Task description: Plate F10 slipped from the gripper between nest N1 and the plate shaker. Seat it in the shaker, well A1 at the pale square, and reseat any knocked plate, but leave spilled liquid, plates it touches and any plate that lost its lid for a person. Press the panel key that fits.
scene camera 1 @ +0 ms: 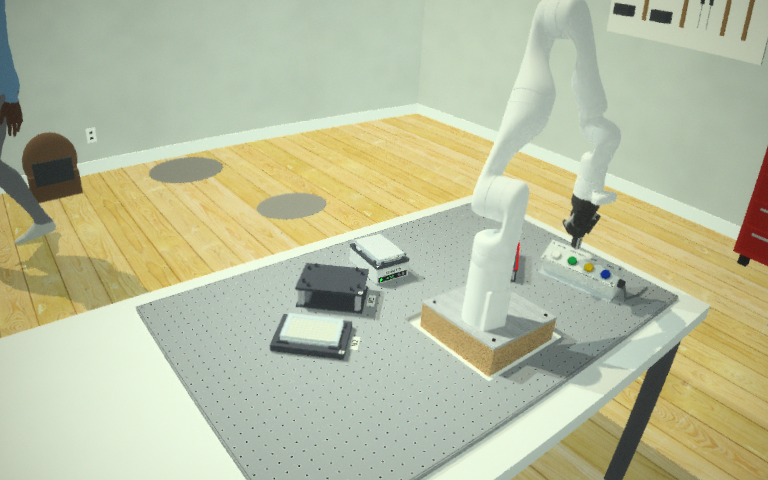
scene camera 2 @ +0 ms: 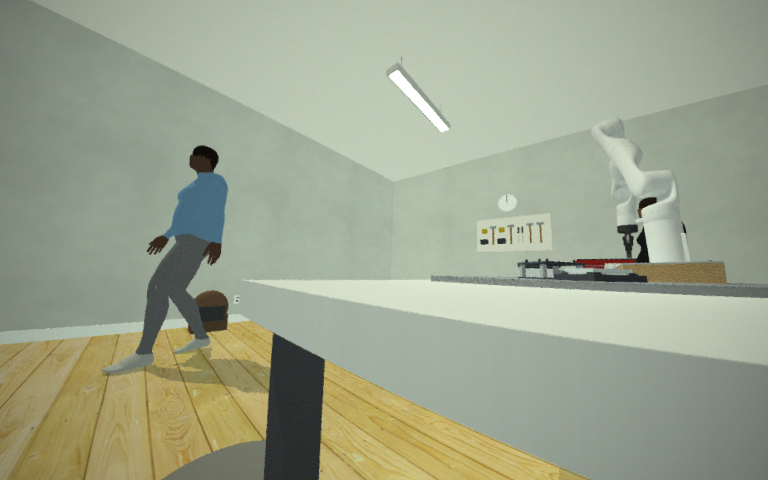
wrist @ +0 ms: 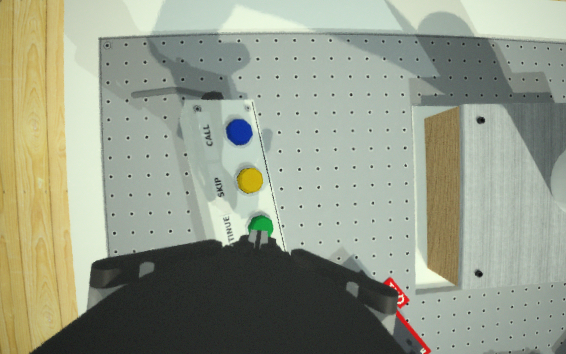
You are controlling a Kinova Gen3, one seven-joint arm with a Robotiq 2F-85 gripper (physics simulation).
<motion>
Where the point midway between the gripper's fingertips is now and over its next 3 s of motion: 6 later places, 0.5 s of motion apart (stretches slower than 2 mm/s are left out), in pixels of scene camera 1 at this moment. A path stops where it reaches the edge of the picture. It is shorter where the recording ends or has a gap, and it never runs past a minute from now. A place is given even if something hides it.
The gripper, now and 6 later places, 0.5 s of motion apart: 575,248; 572,255; 572,257; 573,255; 577,244; 572,227; 550,214
</motion>
